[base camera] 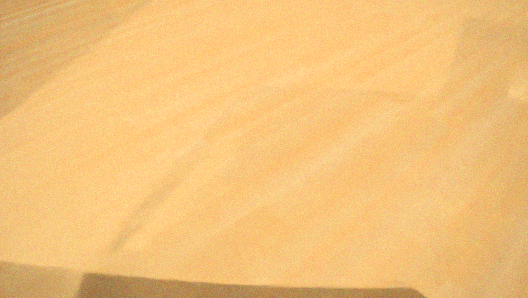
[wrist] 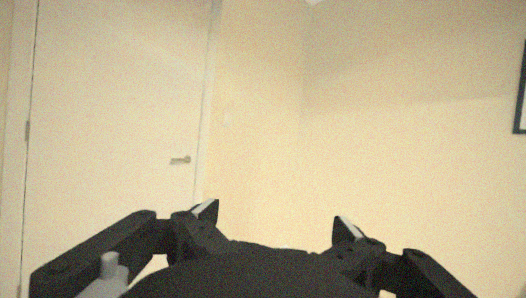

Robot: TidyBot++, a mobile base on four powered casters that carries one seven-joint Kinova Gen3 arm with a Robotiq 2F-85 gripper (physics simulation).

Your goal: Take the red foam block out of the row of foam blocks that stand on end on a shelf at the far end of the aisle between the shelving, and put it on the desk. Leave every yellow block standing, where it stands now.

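Places are measured from the arm's base along level axes (x back, y right, z up), in metres.
Pixels of known places: gripper, fingertip midpoint: (wrist: 274, 219).
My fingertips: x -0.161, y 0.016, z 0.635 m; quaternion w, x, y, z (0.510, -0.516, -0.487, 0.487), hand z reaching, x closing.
For each thing: its top centre in the pictures, then the offset to it from my fingertips. "spot": a spot on its surface instead. Level surfaces: height alone.
- lever handle, surface spot: (wrist: 180, 160) spot: dx -1.086, dy -0.538, dz -0.112 m
- dark picture frame, surface spot: (wrist: 519, 107) spot: dx -0.844, dy +1.141, dz +0.346 m
- Wooden floor, surface height: dz -1.032 m
My gripper (wrist: 274, 219) is open, its two fingertips wide apart in the lower part of the wrist view, with the wall showing between them. The red foam block, the yellow blocks, the shelf and the desk do not show in the base camera view or the wrist view.
In the wrist view a pale door (wrist: 115, 100) with a lever handle (wrist: 180, 160) stands at the left, beside a room corner. The edge of a dark picture frame (wrist: 519, 107) shows at the far right. Wooden floor (base camera: 250, 150) fills most of the base camera view, with shadows on it.
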